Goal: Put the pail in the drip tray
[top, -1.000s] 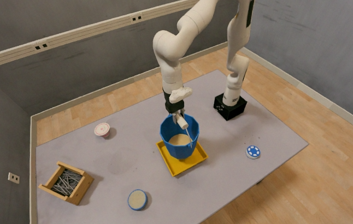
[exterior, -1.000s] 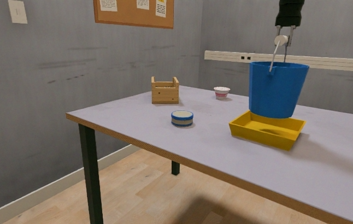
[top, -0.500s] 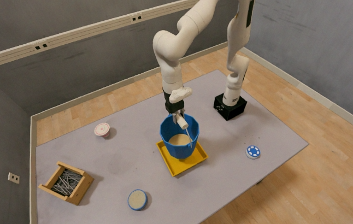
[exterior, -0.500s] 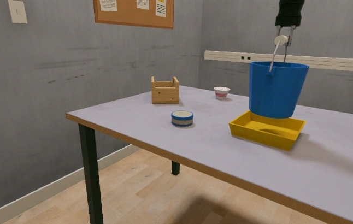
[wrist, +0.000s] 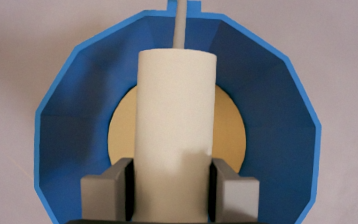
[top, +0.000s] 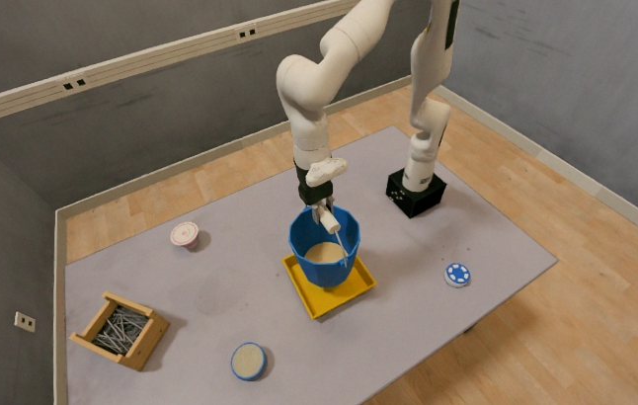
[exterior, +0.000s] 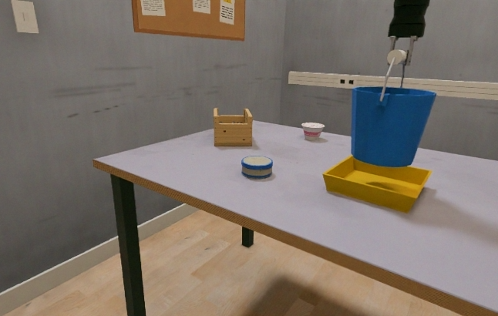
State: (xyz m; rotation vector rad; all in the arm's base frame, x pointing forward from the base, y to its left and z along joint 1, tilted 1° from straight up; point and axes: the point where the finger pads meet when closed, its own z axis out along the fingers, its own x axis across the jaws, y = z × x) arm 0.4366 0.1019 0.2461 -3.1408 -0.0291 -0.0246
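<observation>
The blue pail lies 10 cm below my hand. From my hand the other things lie so: cup: 39 cm to the right, 36 cm ahead, 31 cm below; then blue-rimmed round tin: 32 cm below, 32 cm ahead, 11 cm to the left; then yellow drip tray: 33 cm below.
</observation>
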